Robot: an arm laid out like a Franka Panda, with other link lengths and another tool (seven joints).
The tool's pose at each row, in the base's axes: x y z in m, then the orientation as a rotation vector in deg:
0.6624 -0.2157 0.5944 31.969 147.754 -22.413
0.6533 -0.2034 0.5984 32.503 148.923 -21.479
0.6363 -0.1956 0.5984 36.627 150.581 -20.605
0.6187 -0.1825 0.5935 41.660 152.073 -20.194
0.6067 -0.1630 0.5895 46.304 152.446 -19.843
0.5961 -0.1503 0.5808 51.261 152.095 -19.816
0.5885 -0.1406 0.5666 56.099 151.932 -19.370
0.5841 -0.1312 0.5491 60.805 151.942 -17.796
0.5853 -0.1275 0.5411 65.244 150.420 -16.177
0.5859 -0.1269 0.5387 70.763 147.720 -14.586
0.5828 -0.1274 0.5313 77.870 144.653 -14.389
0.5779 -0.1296 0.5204 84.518 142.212 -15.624
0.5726 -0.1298 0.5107 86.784 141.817 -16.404
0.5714 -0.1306 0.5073 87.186 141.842 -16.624
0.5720 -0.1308 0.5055 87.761 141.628 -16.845
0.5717 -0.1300 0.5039 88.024 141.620 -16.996
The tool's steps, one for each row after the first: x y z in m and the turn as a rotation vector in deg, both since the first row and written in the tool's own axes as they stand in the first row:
0.0092 0.0060 -0.0114 -0.474 1.282 0.216
0.0254 0.0052 -0.0207 -0.113 4.039 2.606
0.0462 0.0096 -0.0281 0.770 6.969 5.457
0.0640 0.0220 -0.0364 1.551 8.829 8.301
0.0809 0.0299 -0.0377 2.591 10.215 11.439
0.0972 0.0374 -0.0320 3.351 11.865 14.471
0.1124 0.0467 -0.0223 3.353 13.787 17.521
0.1166 0.0519 -0.0164 3.201 14.340 20.903
0.1175 0.0531 -0.0143 3.285 14.459 25.296
0.1236 0.0525 -0.0091 4.723 15.125 30.417
0.1323 0.0503 -0.0009 7.096 16.290 34.699
0.1413 0.0494 0.0054 8.169 17.095 35.888
0.1438 0.0487 0.0081 8.417 17.316 36.043
0.1441 0.0492 0.0099 8.702 17.428 36.383
0.1454 0.0500 0.0109 8.868 17.553 36.492

